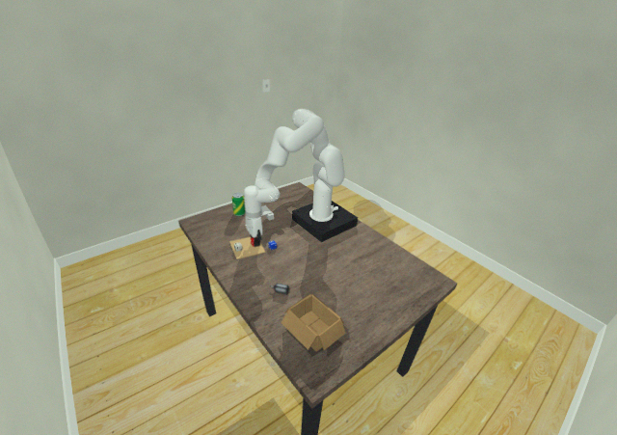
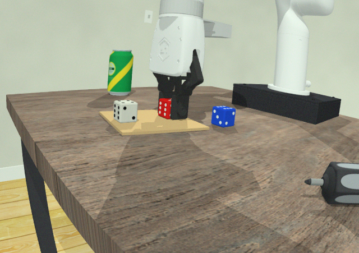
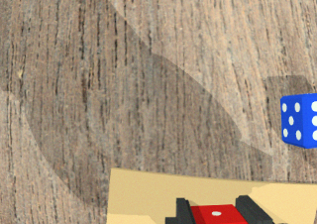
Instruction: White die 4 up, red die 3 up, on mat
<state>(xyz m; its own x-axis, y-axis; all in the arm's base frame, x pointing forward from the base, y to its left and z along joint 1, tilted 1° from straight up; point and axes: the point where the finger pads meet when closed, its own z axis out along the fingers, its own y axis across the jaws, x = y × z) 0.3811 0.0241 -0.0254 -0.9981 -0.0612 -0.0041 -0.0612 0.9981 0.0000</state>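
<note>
Now: hand 1 cm short of the red die and 1 cm above it. Also, from my hand: blue die (7 cm behind, 6 cm to the left, 1 cm below); then white die (9 cm ahead, 1 cm to the left, 1 cm below); then tan mat (4 cm ahead, 2 cm below).
</note>
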